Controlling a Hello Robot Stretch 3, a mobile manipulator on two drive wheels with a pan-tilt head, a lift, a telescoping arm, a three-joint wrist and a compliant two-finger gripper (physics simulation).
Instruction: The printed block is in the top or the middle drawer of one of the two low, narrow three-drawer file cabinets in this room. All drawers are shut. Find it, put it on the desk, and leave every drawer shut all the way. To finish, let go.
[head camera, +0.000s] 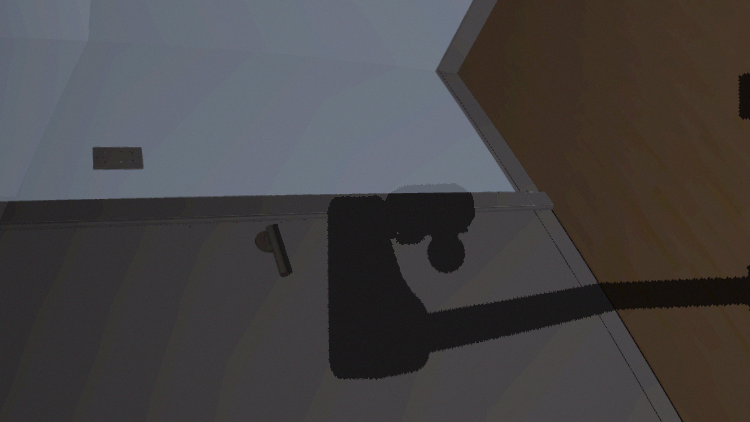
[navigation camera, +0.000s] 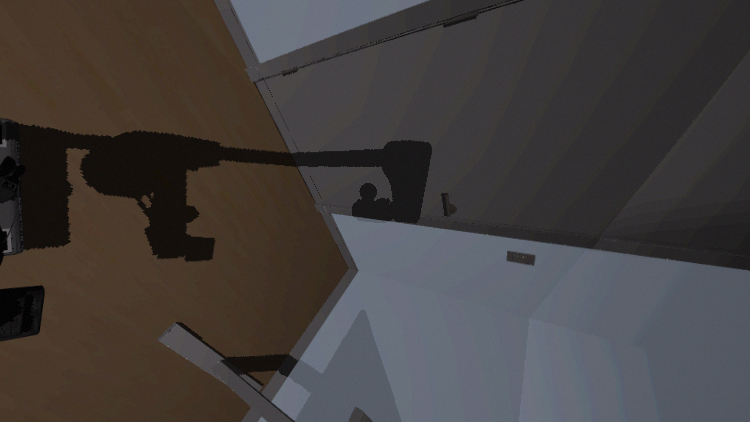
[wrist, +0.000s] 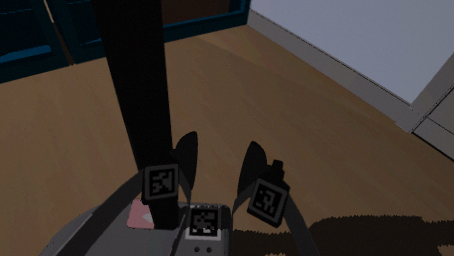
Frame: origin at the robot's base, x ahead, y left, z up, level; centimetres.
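Where they show: gripper, fingertip midpoint: (wrist: 221, 155).
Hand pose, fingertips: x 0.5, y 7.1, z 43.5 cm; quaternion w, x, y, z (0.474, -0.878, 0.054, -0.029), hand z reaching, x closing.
After its pixels a point has its place.
My gripper (wrist: 221, 155) @[x 0.5, y 7.1, z 43.5 cm] is open in the wrist view, its two dark fingertips apart with floor showing between them. Above the base, it holds nothing. One pale foot of the desk (navigation camera: 188, 346) @[x 46.9, y -68.9, z 2.5 cm] lies on the floor at the lower left of the navigation view; the desk top does not show. The printed block does not show in these views. I can make out neither of the low file cabinets.
A grey door with a lever handle (head camera: 280, 250) @[x 110.5, y 1.1, z 92.1 cm] (navigation camera: 446, 204) @[x 110.2, y 1.3, z 92.4 cm] stands beside a wall with a switch plate (head camera: 118, 157) @[x 135.2, y -21.7, z 121.9 cm] (navigation camera: 520, 258) @[x 135.2, y -21.7, z 122.0 cm]. Dark blue framed furniture (wrist: 205, 28) @[x -5.8, y 118.3, z 2.8 cm] stands at the wrist view's top left. My shadow falls over floor and door.
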